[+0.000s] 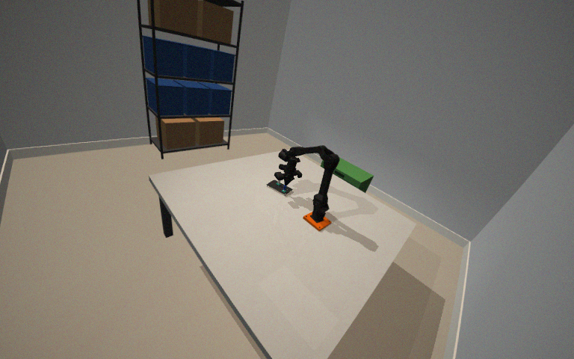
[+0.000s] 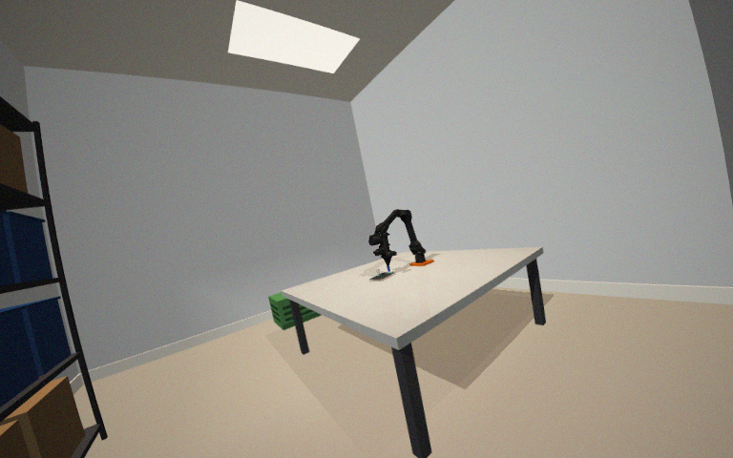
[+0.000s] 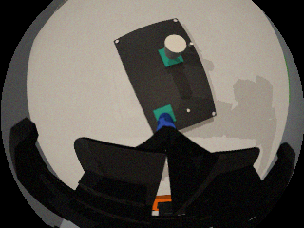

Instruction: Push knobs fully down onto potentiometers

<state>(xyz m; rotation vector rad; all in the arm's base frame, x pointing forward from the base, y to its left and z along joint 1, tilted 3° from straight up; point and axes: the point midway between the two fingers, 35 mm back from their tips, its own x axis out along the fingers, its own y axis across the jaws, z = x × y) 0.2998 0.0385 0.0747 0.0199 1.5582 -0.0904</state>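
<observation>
Now: the blue knob 1 cm below my gripper tip. Round my gripper tip: white knob (8 cm ahead, 1 cm below).
</observation>
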